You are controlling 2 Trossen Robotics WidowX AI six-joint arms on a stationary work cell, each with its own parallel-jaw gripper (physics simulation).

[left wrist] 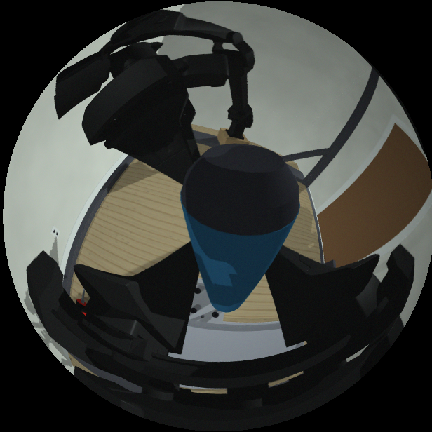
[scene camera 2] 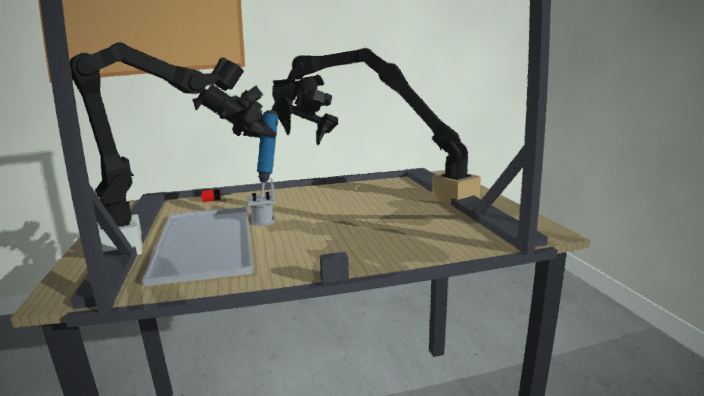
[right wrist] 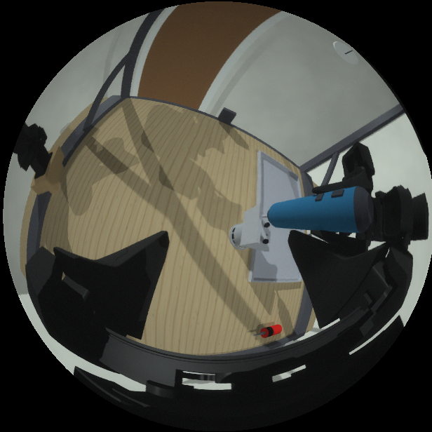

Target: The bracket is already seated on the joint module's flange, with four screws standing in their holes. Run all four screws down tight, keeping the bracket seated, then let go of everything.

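Seen in the pictures: left gripper, between the fingertips: (scene camera 2: 274,137); right gripper, between the fingertips: (scene camera 2: 303,139); left arm's base, origin of its link: (scene camera 2: 116,223); right arm's base, origin of its link: (scene camera 2: 456,176).
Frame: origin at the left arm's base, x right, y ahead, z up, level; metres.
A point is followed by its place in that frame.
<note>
The grey bracket (scene camera 2: 257,201) @[x -0.009, y 0.349, z -0.001 m] (left wrist: 204,317) (right wrist: 254,227) sits on the pale round joint module (scene camera 2: 262,215) @[x -0.008, y 0.359, z -0.040 m] (right wrist: 237,236). Dark screw heads (scene camera 2: 254,196) @[x -0.025, y 0.346, z 0.009 m] (left wrist: 215,314) (right wrist: 265,241) show at the bracket; their depth is too small to tell. My left gripper (scene camera 2: 270,132) @[x -0.047, y 0.415, z 0.154 m] (left wrist: 230,243) is shut on the blue driver (scene camera 2: 266,152) @[x -0.017, y 0.386, z 0.122 m] (left wrist: 235,260) (right wrist: 315,210), held nearly upright above the bracket. Its thin bit reaches down to the bracket among the screws; whether it touches a head is unclear. My right gripper (scene camera 2: 303,138) @[x -0.076, y 0.504, z 0.135 m] (right wrist: 230,237) is open and empty, up to the right of the driver.
A grey tray (scene camera 2: 200,277) @[x 0.251, y 0.170, z -0.063 m] (right wrist: 259,175) lies left of the module in the scene view. A red-and-black tool (scene camera 2: 207,195) @[x -0.305, y 0.247, z -0.046 m] (left wrist: 82,306) (right wrist: 272,330) lies near the back edge. A dark block (scene camera 2: 334,267) @[x 0.389, y 0.407, z -0.031 m] stands at the front edge. Dark frame posts (scene camera 2: 536,125) @[x 0.455, y 0.821, z 0.210 m] rise at both sides.
</note>
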